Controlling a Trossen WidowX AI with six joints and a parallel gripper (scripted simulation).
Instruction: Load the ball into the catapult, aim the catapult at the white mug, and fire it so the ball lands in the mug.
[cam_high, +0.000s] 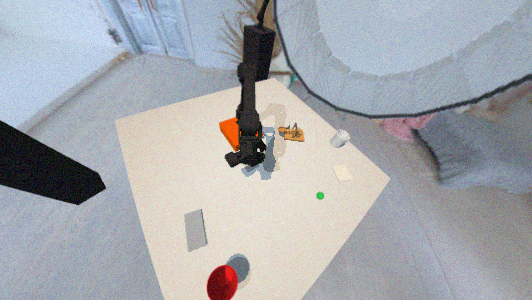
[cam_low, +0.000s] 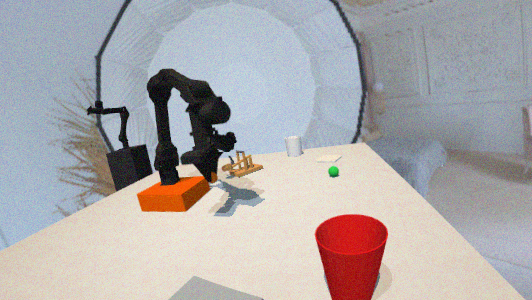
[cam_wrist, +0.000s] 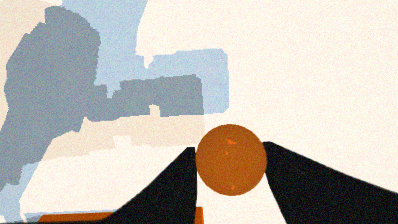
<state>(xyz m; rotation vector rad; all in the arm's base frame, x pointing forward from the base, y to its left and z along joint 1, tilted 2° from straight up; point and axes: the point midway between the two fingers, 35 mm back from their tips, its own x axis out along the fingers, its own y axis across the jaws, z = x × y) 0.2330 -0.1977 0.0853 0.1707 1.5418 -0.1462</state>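
My gripper tip is now 41 cm to the right of the catapult and 6 cm above it. The rest, counted from my gripper tip: orange ball 1 cm above; then grey flat plate 5 cm ahead, 35 cm to the right, 11 cm below; then green ball 39 cm ahead, 18 cm to the left, 9 cm below.
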